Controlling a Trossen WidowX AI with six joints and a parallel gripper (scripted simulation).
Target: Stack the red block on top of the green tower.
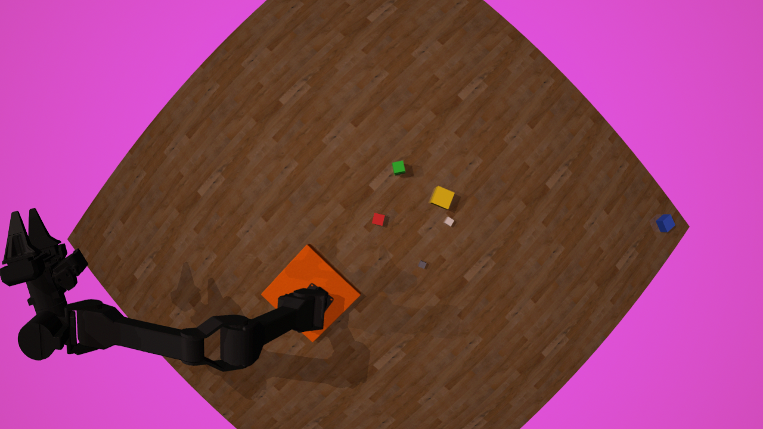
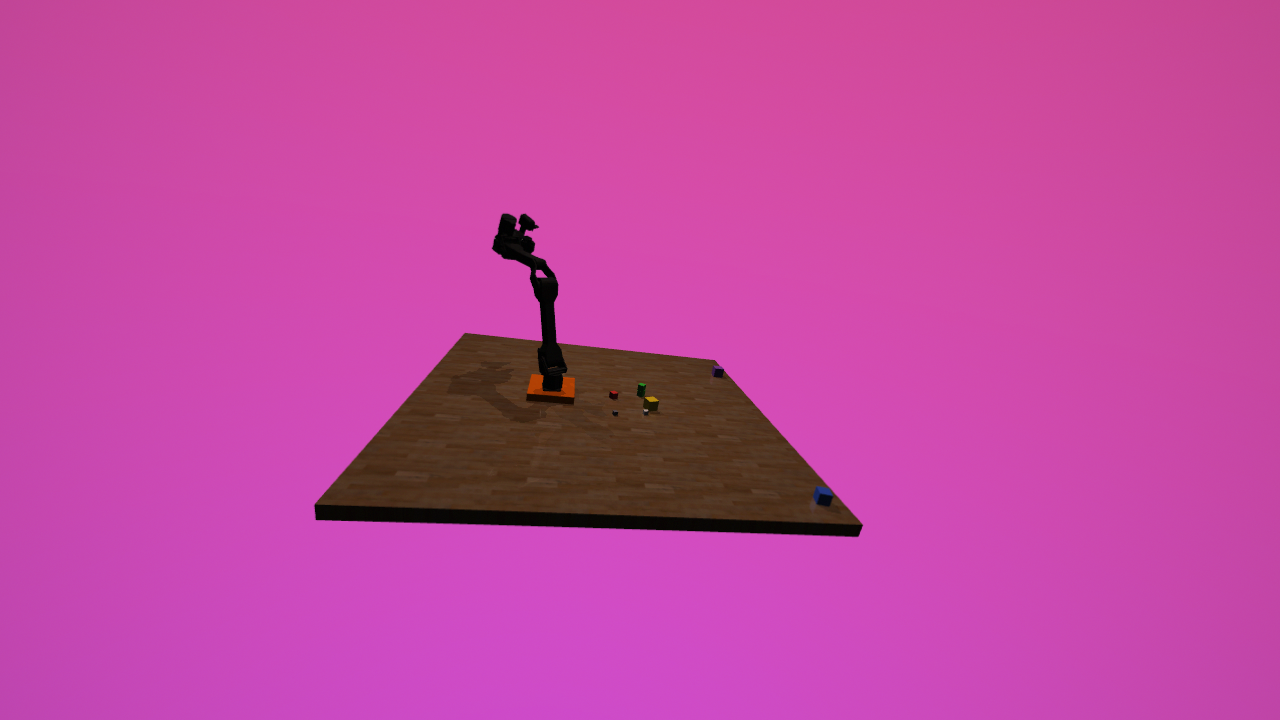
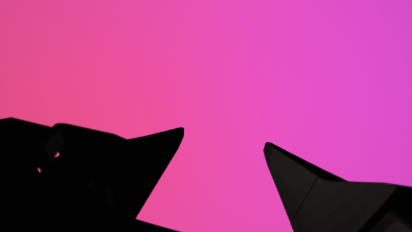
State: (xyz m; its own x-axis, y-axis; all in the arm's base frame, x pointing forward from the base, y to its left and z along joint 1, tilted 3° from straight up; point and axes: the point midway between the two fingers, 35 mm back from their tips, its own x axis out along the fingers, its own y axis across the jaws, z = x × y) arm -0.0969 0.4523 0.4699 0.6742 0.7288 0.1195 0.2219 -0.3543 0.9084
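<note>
My gripper tip is now 52 cm above the red block, 46 cm to the left of it and 32 cm short of it. The rest, counted from my gripper tip: yellow block: 54 cm to the right, 51 cm below, 44 cm ahead; small white block: 59 cm to the right, 52 cm below, 41 cm ahead; small grey block: 60 cm to the right, 52 cm below, 29 cm ahead.
</note>
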